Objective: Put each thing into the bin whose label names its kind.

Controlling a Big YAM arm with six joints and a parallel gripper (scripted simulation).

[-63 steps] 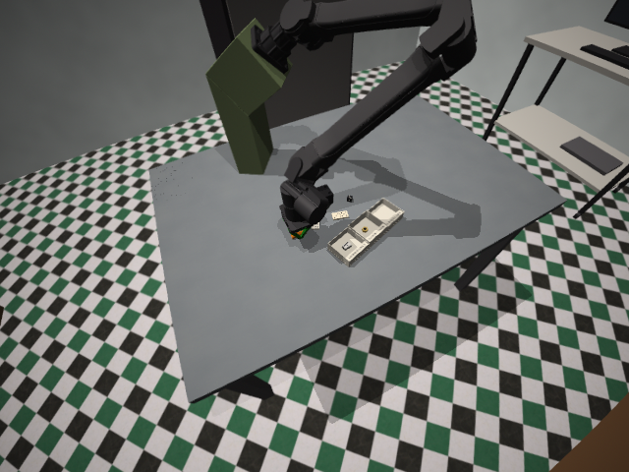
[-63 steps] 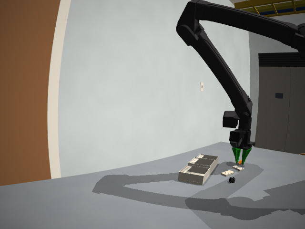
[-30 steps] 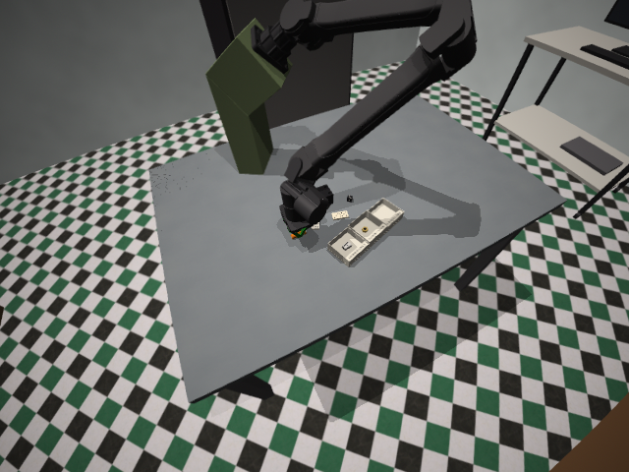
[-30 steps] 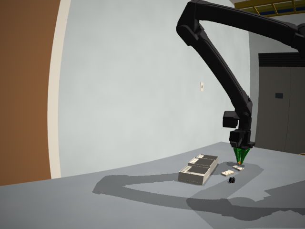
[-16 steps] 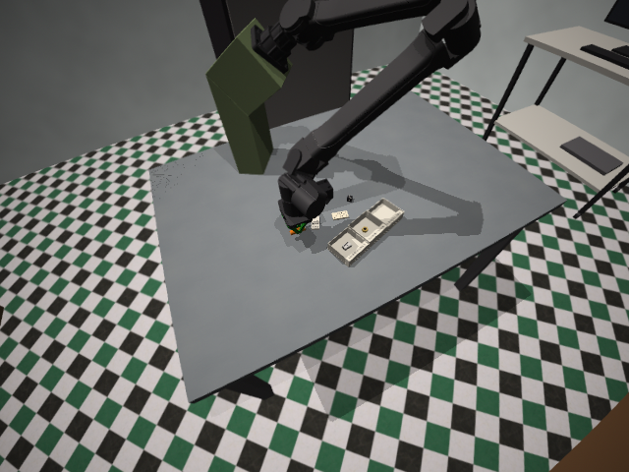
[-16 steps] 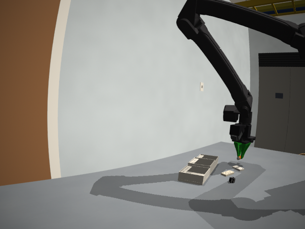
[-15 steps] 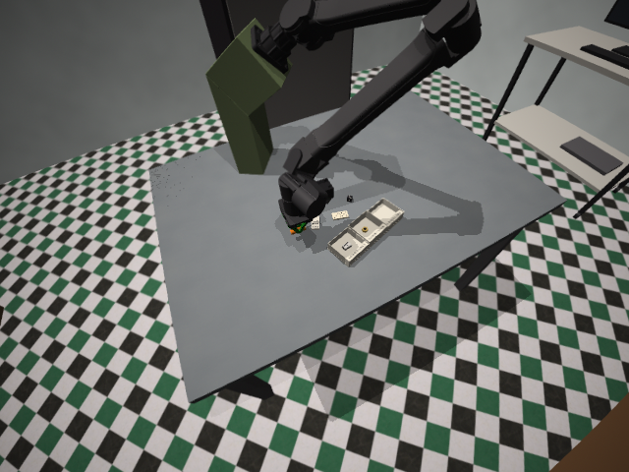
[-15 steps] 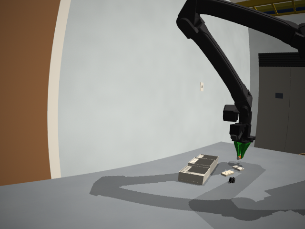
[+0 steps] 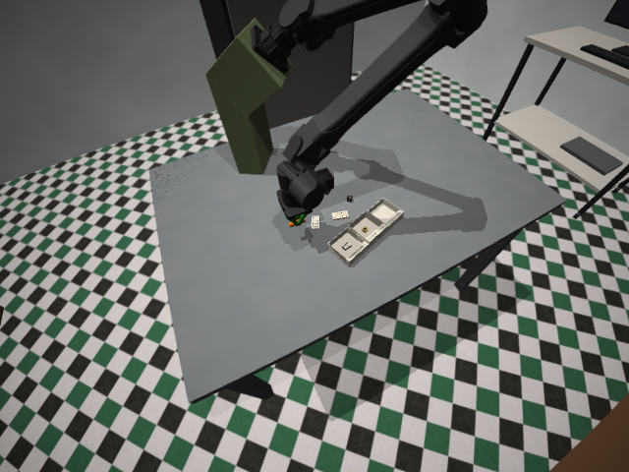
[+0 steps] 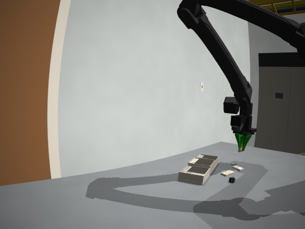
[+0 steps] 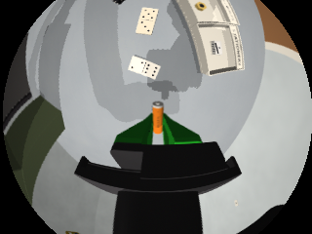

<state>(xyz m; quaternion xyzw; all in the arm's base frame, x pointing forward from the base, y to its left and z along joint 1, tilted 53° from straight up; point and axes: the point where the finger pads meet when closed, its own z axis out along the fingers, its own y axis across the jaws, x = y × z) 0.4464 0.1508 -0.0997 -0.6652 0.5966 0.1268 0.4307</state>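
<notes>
My gripper is now 20 mm short of the three joined white bins, 200 mm to the right of it and 50 mm above it. Round my hand: orange battery right at my hand; then black die 120 mm behind, 180 mm to the left, 60 mm below; then brass nut 20 mm ahead, 200 mm to the left, 60 mm below.
</notes>
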